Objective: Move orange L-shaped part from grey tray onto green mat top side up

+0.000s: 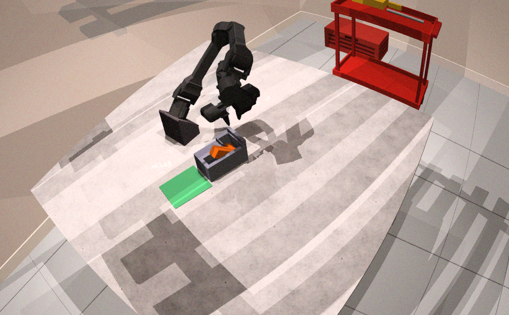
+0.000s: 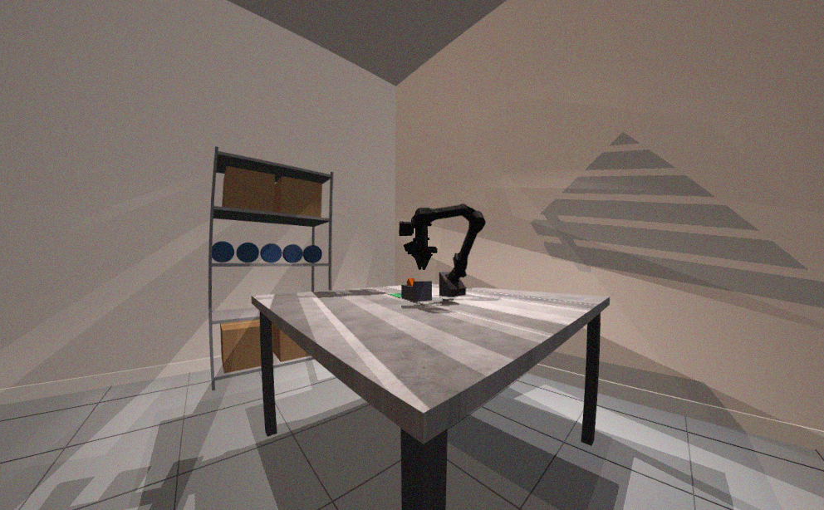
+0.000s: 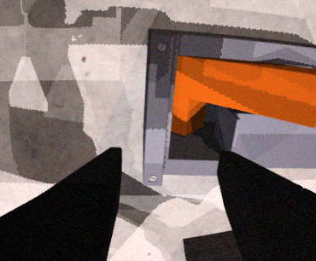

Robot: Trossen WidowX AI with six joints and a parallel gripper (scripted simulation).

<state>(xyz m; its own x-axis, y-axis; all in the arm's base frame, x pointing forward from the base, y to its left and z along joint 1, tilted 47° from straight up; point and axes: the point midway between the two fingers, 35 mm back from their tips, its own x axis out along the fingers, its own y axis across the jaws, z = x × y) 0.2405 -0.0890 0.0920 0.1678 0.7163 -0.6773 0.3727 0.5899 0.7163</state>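
Now: the orange L-shaped part 20 mm behind my gripper tip, 40 mm to the right of it and 100 mm below it. Also, from my gripper tip: green mat: 90 mm behind, 200 mm to the right, 160 mm below.
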